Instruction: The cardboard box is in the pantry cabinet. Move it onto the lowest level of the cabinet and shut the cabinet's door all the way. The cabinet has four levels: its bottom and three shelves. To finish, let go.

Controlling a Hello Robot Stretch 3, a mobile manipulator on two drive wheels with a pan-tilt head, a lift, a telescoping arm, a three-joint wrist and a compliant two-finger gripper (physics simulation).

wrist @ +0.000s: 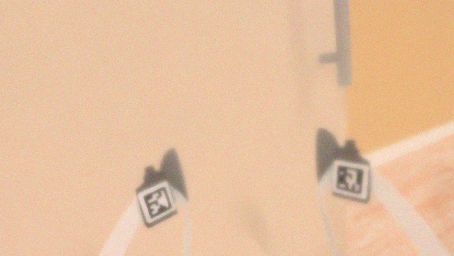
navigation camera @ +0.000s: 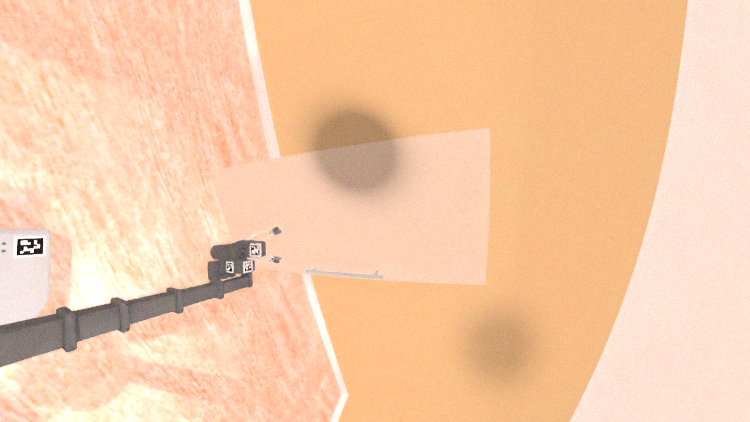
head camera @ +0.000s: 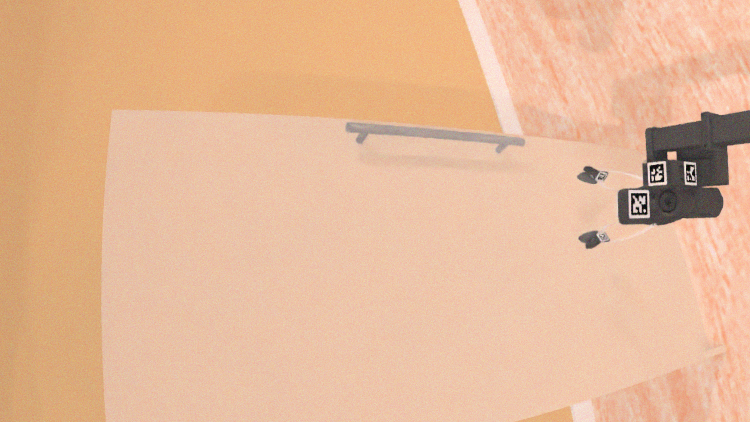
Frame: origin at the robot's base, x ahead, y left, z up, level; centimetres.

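Seen in the pictures: gripper, fingertip midpoint: (navigation camera: 280, 244) (head camera: 581, 207).
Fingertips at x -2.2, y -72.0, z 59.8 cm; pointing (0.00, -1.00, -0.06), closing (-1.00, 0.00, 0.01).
Offsets run from my fingertips to a thing's top centre. "spot": to the spot under its first point. Level surfaces: height alone.
The pantry cabinet's pale door {spot: dx +8.4, dy -9.3, dz +47.5 cm} (head camera: 314, 262) (navigation camera: 419, 220) (wrist: 100, 75) appears sideways in the head and navigation views. It looks shut or nearly so; a small gap cannot be ruled out. Its grey bar handle {spot: dx -13.7, dy -13.1, dz +23.7 cm} (head camera: 435, 133) (navigation camera: 343, 274) (wrist: 343, 45) runs along one long edge. My gripper (head camera: 592, 207) (navigation camera: 275, 245) (wrist: 247, 157) is open, its fingers wide apart with nothing between them. It is in front of the door's lower part, below the handle; whether it touches the door cannot be told. The cardboard box and the cabinet's levels do not show, as the door hides the inside.
An orange wall (head camera: 236, 47) (navigation camera: 566, 183) (wrist: 400, 75) stands behind the cabinet, with a white baseboard (head camera: 487, 57) (navigation camera: 262, 99) along its foot. The pinkish wood-patterned floor {dz -59.7 cm} (head camera: 655, 52) (navigation camera: 131, 104) (wrist: 420, 185) lies under my extended arm (navigation camera: 94, 322). Round shadows fall on wall and door.
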